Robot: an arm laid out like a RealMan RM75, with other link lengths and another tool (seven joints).
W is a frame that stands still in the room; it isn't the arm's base.
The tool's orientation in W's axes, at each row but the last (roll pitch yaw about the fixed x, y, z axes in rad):
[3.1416 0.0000 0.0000]
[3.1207 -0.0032 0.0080]
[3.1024 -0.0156 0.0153]
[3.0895 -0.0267 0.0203]
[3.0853 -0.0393 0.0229]
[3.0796 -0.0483 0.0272]
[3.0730 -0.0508 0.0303]
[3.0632 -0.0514 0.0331]
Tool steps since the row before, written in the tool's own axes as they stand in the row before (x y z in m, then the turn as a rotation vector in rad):
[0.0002 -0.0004 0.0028 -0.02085 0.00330 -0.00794]
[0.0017 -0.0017 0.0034 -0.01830 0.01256 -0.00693]
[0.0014 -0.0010 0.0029 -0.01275 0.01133 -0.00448]
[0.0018 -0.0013 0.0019 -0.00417 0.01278 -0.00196]
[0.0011 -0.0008 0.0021 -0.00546 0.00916 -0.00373]
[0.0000 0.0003 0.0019 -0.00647 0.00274 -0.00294]
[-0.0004 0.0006 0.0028 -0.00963 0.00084 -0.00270]
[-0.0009 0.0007 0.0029 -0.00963 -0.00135 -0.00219]
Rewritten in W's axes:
[0.0002 0.0004 -0.0028 -0.02085 -0.00330 0.00794]
[0.0017 0.0016 -0.0034 -0.01822 -0.01256 0.00713]
[0.0014 0.0009 -0.0029 -0.01265 -0.01134 0.00472]
[0.0018 0.0012 -0.0019 -0.00398 -0.01274 0.00251]
[0.0012 0.0007 -0.0021 -0.00542 -0.00906 0.00402]
[0.0001 -0.0004 -0.0019 -0.00654 -0.00273 0.00279]
[-0.0002 -0.0008 -0.0028 -0.00973 -0.00095 0.00226]
[-0.0007 -0.0009 -0.0029 -0.00977 0.00119 0.00158]

